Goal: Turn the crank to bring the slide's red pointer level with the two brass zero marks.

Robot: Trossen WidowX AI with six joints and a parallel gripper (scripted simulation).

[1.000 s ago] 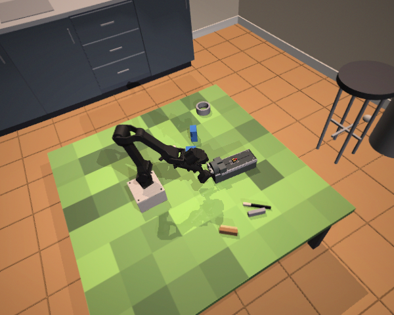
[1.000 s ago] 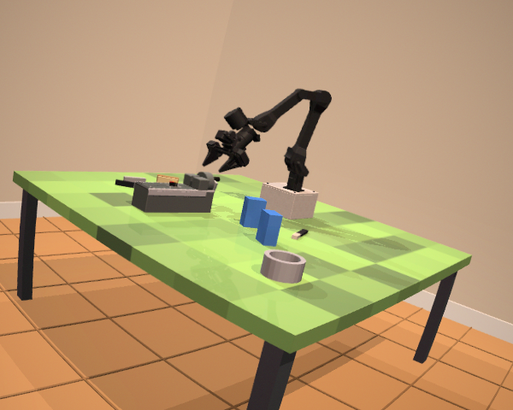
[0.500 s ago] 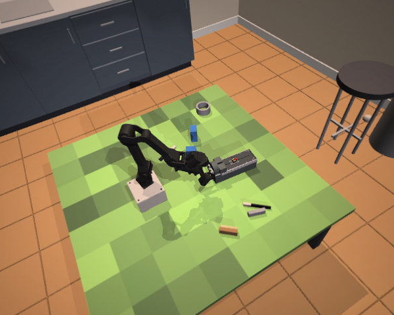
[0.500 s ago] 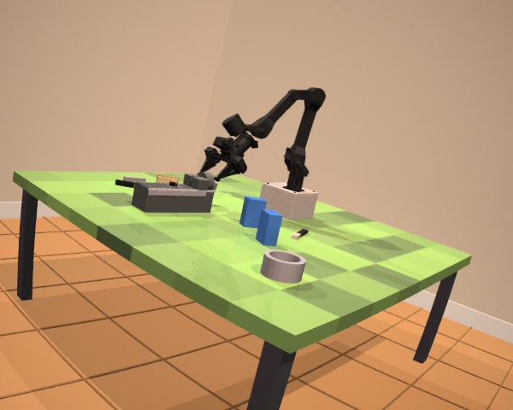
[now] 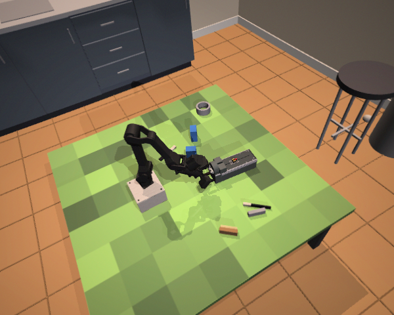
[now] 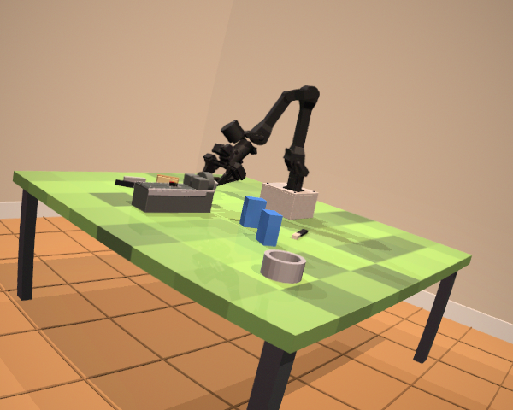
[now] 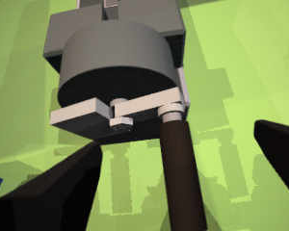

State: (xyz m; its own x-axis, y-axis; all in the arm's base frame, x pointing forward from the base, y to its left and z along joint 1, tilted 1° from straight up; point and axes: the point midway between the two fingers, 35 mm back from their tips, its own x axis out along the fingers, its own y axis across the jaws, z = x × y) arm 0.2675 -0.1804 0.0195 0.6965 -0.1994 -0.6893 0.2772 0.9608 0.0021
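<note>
Now: the crank handle 20 mm behind my gripper tip, 10 mm to the left of it and 10 mm above it. Round my gripper tip: grey bar 50 mm ahead, 300 mm to the right, 70 mm below; then wooden block 120 mm behind, 270 mm to the right, 70 mm below; then red pointer 180 mm ahead, 20 mm to the right.
</note>
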